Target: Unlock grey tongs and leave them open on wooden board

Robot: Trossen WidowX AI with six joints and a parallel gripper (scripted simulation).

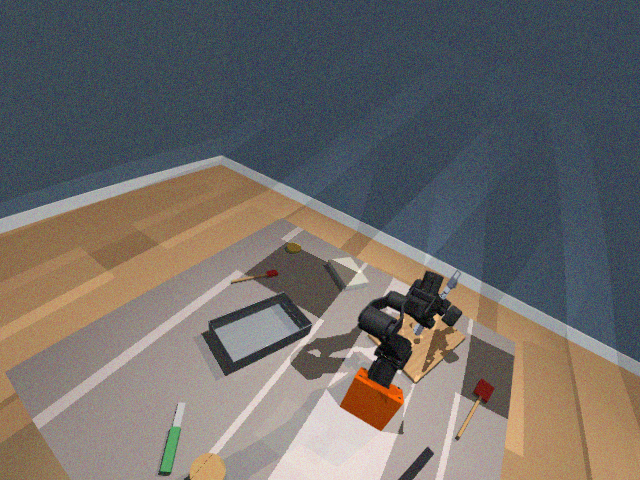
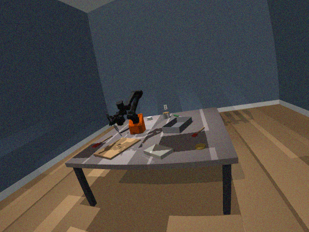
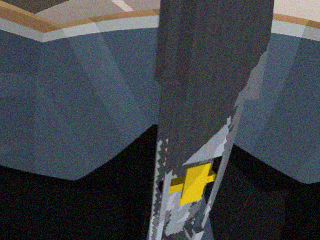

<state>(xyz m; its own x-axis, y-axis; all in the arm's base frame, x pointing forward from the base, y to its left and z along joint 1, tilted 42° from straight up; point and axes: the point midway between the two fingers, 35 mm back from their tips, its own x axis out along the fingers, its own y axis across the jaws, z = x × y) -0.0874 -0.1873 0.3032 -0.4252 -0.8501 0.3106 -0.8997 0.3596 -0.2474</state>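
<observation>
My gripper tip is now 200 mm above the wooden board and 10 mm to the right of it. The rest, counted from my gripper tip: green-handled tool: 740 mm to the left, 520 mm ahead, 200 mm below; then roasting tin: 520 mm ahead, 330 mm to the left, 180 mm below; then yellow lock piece: 30 mm to the left, 20 mm ahead, 10 mm above.
</observation>
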